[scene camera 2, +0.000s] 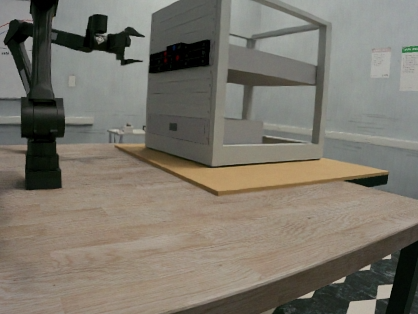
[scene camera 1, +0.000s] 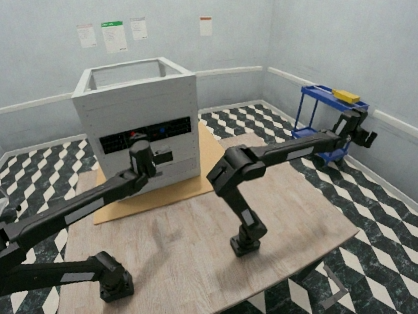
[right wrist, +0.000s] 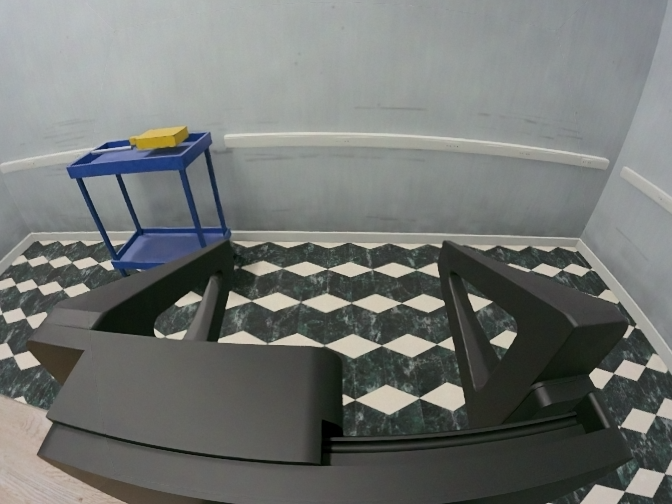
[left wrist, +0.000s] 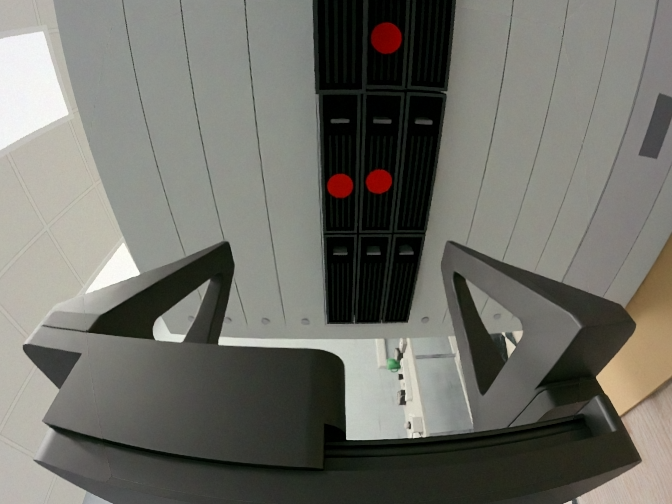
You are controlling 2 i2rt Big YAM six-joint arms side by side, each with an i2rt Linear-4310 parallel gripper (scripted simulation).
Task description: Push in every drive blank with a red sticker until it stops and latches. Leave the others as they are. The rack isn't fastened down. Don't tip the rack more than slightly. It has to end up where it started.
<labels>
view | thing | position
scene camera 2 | grey rack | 198, 139
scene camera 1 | grey rack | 103, 112
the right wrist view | my right gripper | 335, 251
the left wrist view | my left gripper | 337, 253
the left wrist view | grey rack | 203, 128
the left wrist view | drive blank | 340, 114
</labels>
